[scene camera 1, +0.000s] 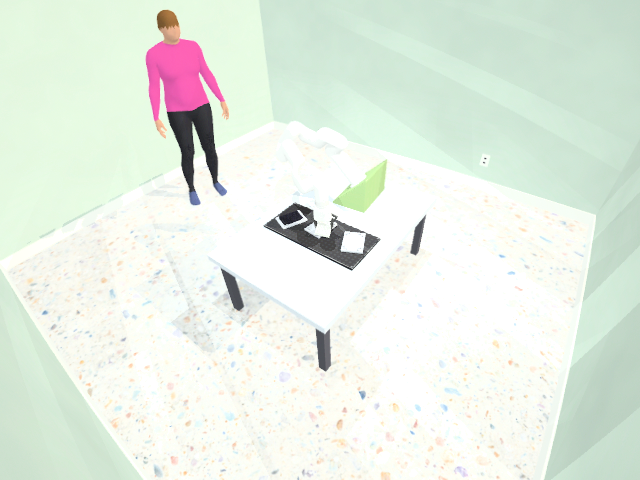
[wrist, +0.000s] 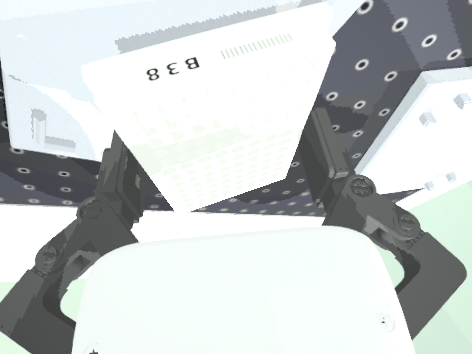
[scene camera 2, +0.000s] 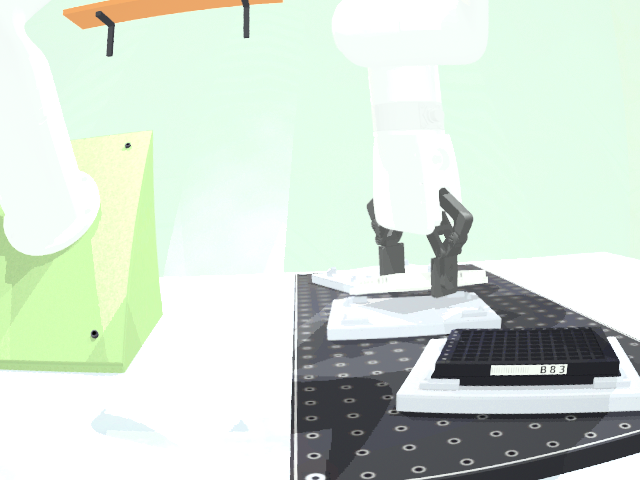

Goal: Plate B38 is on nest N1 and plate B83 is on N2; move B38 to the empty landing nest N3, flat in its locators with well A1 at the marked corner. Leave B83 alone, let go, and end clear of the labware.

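White plate B38 (wrist: pixel 213 126) (scene camera 2: pixel 356 281) sits between my gripper's (wrist: pixel 222 132) (scene camera 2: pixel 417 281) (scene camera 1: pixel 324 230) wide-set fingers. Both of its long sides meet the finger pads. It hangs slightly tilted, just above an empty white nest (scene camera 2: pixel 361 325) (wrist: pixel 22 99) that has an L-shaped corner mark (wrist: pixel 41 133). Black plate B83 (scene camera 2: pixel 524 350) (scene camera 1: pixel 290 217) lies flat on its own nest (scene camera 2: pixel 516 403) at the near end of the perforated black board (scene camera 2: pixel 351 403). Another white nest (wrist: pixel 426 145) (scene camera 1: pixel 353 241) with small locators lies on the other side of my gripper.
The board lies on a white table (scene camera 1: pixel 289 278). A green wedge-shaped block (scene camera 2: pixel 103 258) (scene camera 1: pixel 364 189) stands beside the board, near the arm's base. A person in a pink top (scene camera 1: pixel 180 77) stands on the floor beyond the table. An orange shelf (scene camera 2: pixel 154 8) hangs high on the wall.
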